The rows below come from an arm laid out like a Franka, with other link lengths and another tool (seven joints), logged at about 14 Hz.
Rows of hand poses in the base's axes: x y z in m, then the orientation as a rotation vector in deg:
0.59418, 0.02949, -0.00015, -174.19, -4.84, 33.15
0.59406, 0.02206, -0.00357, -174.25, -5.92, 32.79
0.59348, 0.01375, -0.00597, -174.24, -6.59, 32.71
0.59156, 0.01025, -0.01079, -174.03, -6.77, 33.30
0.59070, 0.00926, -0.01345, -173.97, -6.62, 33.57
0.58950, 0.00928, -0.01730, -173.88, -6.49, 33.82
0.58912, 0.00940, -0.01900, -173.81, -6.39, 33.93
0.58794, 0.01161, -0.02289, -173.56, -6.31, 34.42
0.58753, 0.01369, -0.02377, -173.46, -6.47, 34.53
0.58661, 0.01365, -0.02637, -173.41, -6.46, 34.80
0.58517, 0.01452, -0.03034, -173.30, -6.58, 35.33
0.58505, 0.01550, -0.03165, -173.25, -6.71, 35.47
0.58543, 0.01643, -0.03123, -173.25, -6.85, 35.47
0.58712, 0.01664, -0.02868, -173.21, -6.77, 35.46
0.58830, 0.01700, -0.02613, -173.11, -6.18, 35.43
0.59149, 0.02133, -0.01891, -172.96, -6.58, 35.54
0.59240, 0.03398, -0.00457, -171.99, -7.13, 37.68
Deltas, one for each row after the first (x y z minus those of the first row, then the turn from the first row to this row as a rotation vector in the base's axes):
-0.00012, -0.00743, -0.00342, 0.11, -0.25, 0.68
-0.00070, -0.01574, -0.00582, 0.20, -0.31, 1.11
-0.00262, -0.01924, -0.01064, 0.30, 0.09, 1.22
-0.00348, -0.02023, -0.01330, 0.29, 0.27, 1.12
-0.00468, -0.02021, -0.01715, 0.31, 0.44, 1.04
-0.00506, -0.02009, -0.01885, 0.35, 0.52, 0.97
-0.00624, -0.01788, -0.02274, 0.48, 0.87, 0.90
-0.00665, -0.01580, -0.02362, 0.57, 0.95, 1.00
-0.00757, -0.01584, -0.02622, 0.56, 1.13, 0.99
-0.00901, -0.01497, -0.03019, 0.57, 1.48, 1.08
-0.00913, -0.01399, -0.03150, 0.60, 1.57, 1.16
-0.00875, -0.01306, -0.03108, 0.61, 1.57, 1.25
-0.00706, -0.01285, -0.02853, 0.64, 1.57, 1.20
-0.00588, -0.01249, -0.02598, 0.70, 1.58, 0.80
-0.00269, -0.00816, -0.01876, 0.85, 1.66, 1.04
-0.00178, 0.00449, -0.00442, 1.36, 3.16, 1.35

